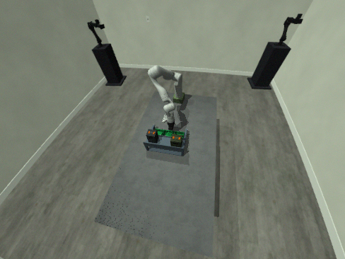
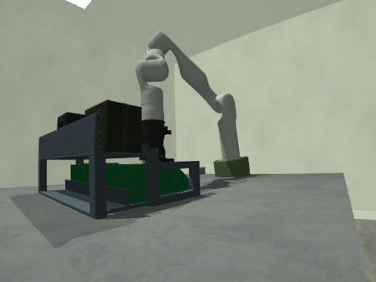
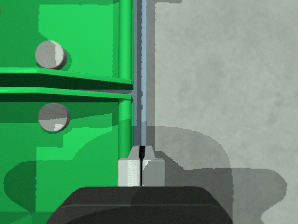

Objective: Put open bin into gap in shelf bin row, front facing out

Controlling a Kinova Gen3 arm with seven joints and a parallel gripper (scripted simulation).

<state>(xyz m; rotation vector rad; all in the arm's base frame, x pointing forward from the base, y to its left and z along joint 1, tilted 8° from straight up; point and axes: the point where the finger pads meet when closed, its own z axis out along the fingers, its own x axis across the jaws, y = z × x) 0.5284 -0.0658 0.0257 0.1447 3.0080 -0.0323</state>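
The blue-grey edge strip is 3 cm below my hand.
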